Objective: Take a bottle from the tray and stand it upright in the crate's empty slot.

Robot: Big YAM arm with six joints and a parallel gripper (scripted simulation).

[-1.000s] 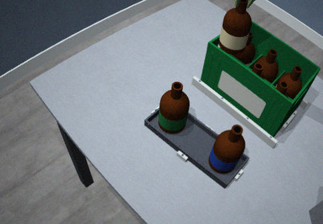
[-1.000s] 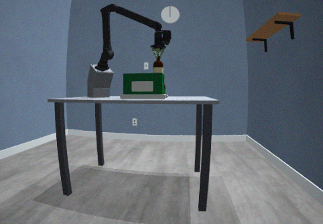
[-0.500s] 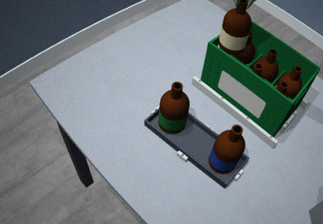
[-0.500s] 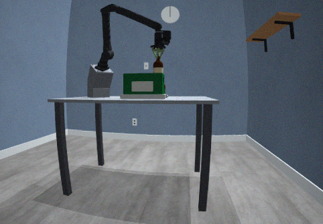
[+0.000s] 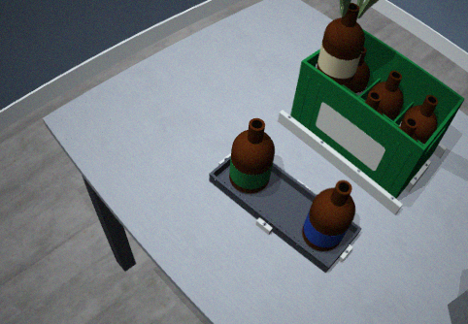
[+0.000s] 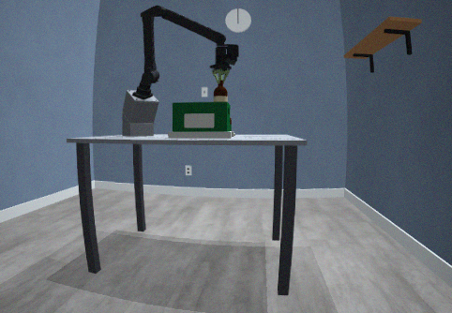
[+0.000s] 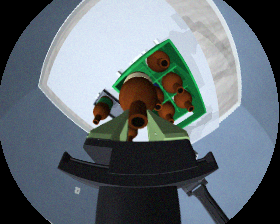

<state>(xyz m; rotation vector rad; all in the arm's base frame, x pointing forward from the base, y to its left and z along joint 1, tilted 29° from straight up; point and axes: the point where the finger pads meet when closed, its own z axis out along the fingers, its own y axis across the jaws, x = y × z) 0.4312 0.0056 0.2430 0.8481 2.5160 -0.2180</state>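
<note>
My hand is 60 mm above the brown bottle. Also, from my hand: grey tray (80 mm behind, 200 mm to the left, 280 mm below); crate (90 mm behind, 40 mm to the right, 210 mm below).
</note>
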